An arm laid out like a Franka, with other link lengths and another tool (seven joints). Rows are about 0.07 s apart.
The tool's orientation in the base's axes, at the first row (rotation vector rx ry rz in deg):
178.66 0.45 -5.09
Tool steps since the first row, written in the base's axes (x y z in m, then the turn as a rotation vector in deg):
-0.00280 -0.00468 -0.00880 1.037 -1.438 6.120
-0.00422 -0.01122 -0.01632 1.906 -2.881 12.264
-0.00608 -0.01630 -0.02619 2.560 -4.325 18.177
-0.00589 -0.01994 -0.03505 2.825 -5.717 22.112
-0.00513 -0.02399 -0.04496 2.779 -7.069 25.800
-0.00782 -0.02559 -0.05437 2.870 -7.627 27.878
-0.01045 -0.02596 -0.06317 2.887 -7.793 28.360
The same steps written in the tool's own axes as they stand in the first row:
-0.00231 0.00447 0.00905 0.680 1.578 -6.136
-0.00333 0.01083 0.01678 1.191 3.160 -12.285
-0.00465 0.01569 0.02685 1.501 4.738 -18.192
-0.00397 0.01913 0.03576 1.535 6.217 -22.104
-0.00267 0.02297 0.04570 1.273 7.649 -25.753
-0.00482 0.02435 0.05528 1.243 8.253 -27.820
-0.00695 0.02451 0.06422 1.232 8.430 -28.298

